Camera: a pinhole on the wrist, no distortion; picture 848 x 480 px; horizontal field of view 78.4 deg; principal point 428.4 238.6 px. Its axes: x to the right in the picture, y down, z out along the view. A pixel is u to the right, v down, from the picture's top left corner.
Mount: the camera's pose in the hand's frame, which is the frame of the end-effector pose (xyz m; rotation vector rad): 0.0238 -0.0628 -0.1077 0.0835 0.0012 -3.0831
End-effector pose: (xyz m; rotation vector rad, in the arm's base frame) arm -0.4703 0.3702 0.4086 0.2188 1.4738 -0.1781
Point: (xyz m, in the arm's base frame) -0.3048 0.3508 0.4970
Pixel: 568.8 66.3
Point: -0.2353 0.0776 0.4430
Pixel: 463.6 436.7
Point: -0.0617 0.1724 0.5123
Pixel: 487.2 254.2
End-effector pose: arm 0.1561 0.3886 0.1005 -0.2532 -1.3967 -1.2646
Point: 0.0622 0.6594 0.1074
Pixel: 564.0 91.0
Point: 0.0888 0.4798 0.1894
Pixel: 338.2 38.1
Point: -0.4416 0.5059 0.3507
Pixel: 147.3 442.1
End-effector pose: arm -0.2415 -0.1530 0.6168 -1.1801 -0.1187 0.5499
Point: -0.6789 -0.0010 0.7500
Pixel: 787.6 66.9
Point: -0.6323 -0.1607 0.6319
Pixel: outside the picture
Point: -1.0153 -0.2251 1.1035
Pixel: outside the picture
